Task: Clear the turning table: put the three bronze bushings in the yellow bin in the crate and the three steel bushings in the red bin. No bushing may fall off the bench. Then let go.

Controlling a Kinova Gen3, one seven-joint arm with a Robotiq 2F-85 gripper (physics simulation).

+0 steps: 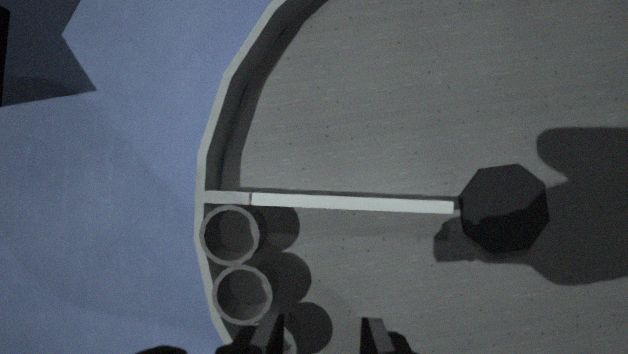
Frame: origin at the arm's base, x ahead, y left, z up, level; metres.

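Seen in the pictures: gripper, between the fingertips: (321, 342).
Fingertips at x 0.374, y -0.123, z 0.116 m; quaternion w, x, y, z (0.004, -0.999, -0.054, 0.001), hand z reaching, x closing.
Observation:
Pixels of each thing's top centre, then the offset from my fingertips to it. "pt": a spot on its surface instead. Level surfaces: height alone.
- turning table, centre of its top: (505, 208) dx +0.118, dy +0.059, dz -0.155 m
- first bushing, centre of its top: (229, 235) dx -0.063, dy +0.016, dz -0.125 m
- pale divider, a spot on its surface: (350, 203) pt dx +0.010, dy +0.047, dz -0.134 m
- second bushing, centre of its top: (241, 295) dx -0.049, dy -0.020, dz -0.125 m
- dark faceted hub, centre of its top: (505, 208) dx +0.118, dy +0.059, dz -0.155 m
- blue bench top, height of its surface: dz -0.216 m
The turning table (380, 125) is a grey disc with a raised pale rim. Two steel bushings stand upright against the rim at its left, the first bushing (204, 235) in the corner by a pale divider (350, 203), and the second bushing (270, 295) just below it. Part of a third bushing (290, 344) shows at the bottom edge, mostly hidden by my left finger. My gripper (325, 332) is part-way open with nothing between its fingers. It hangs above the disc, its left finger over the third bushing. The crate, its bins and the bronze bushings do not show.
A dark faceted hub (505, 210) stands at the divider's right end. The blue bench top (125, 200) lies left of the rim. A dark jagged shape (35, 55) shows at the upper left; I cannot tell whether it is a shadow. Shadows lie across the disc.

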